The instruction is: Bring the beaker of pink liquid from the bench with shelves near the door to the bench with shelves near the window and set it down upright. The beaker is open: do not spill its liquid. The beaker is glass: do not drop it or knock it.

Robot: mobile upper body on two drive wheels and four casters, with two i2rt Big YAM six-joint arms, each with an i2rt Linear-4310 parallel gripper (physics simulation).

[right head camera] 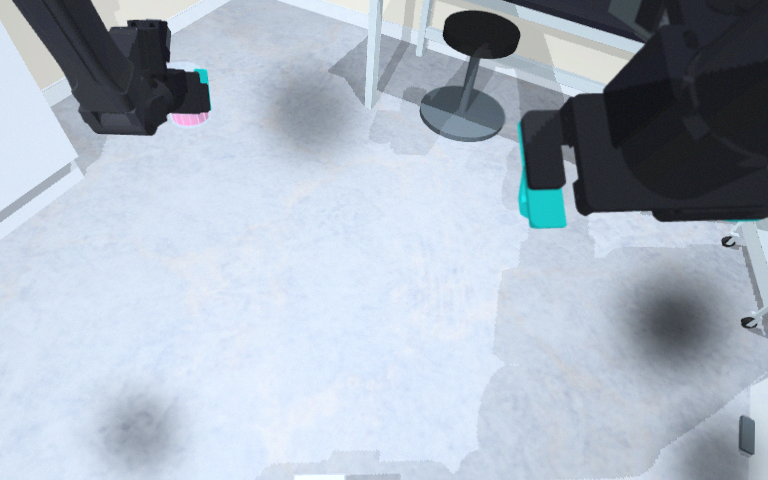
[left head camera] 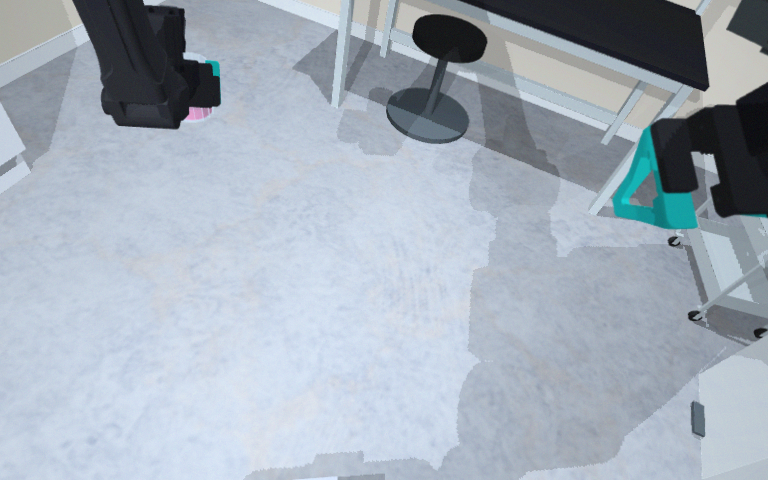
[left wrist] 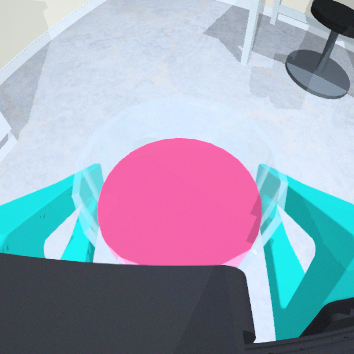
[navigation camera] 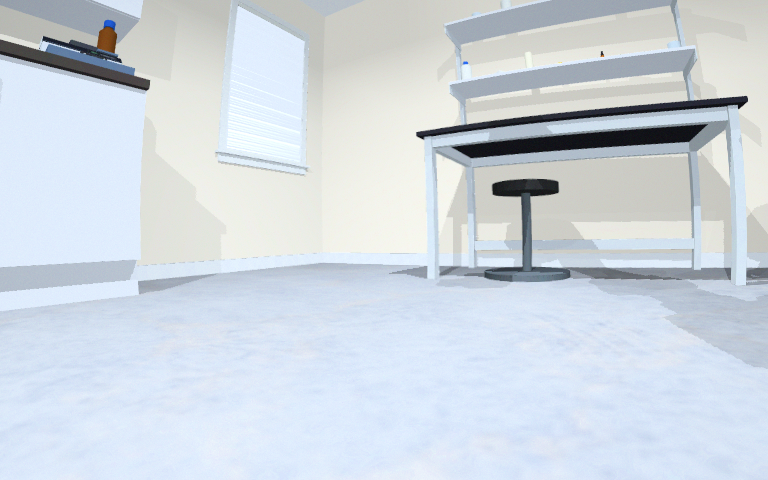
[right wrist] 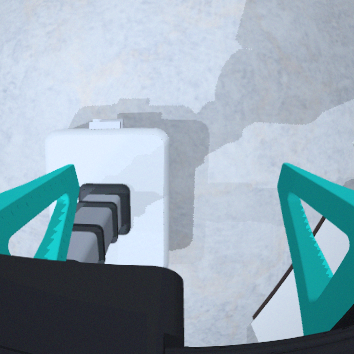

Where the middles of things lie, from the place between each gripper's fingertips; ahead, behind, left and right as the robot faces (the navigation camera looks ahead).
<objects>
The glass beaker of pink liquid (right head camera: 180, 120) is 490 mm ahead of my right hand, 470 mm to the left of it and 260 mm below it.
The glass beaker of pink liquid is 20 mm behind my left hand and 10 mm below it.
</objects>
